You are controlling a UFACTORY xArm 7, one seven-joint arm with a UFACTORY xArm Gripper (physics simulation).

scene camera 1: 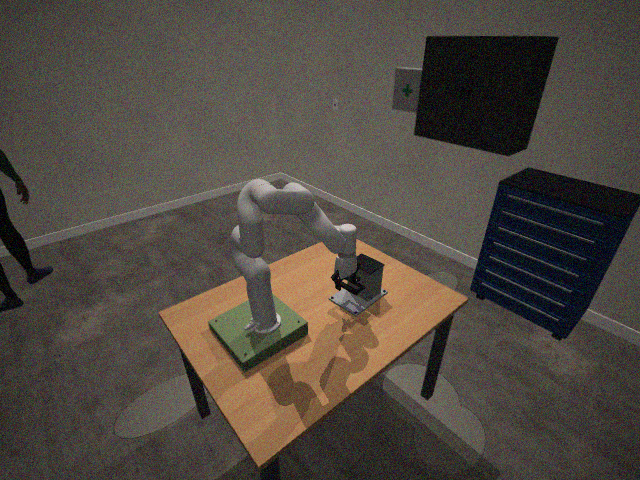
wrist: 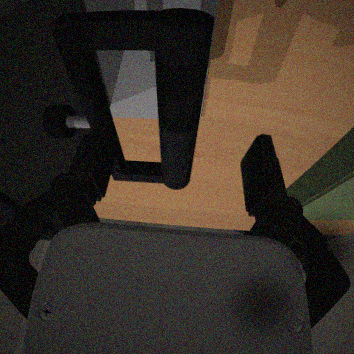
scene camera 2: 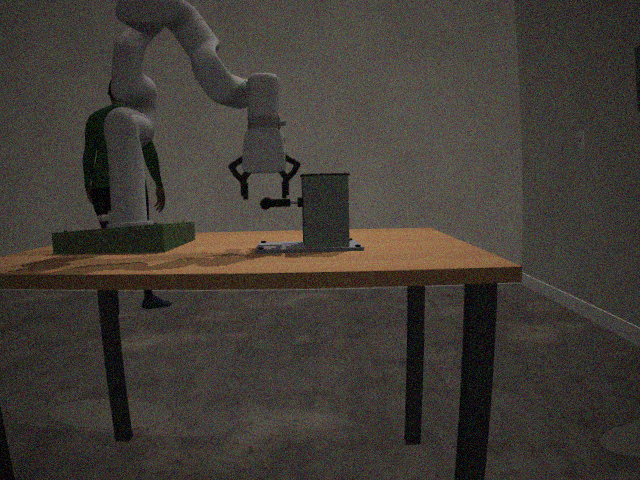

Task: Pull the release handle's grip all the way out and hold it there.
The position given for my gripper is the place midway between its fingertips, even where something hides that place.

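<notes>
Metal base plate (scene camera 1: 355, 305). My gripper (scene camera 2: 265, 199). Gripper (wrist: 182, 138) too.
</notes>
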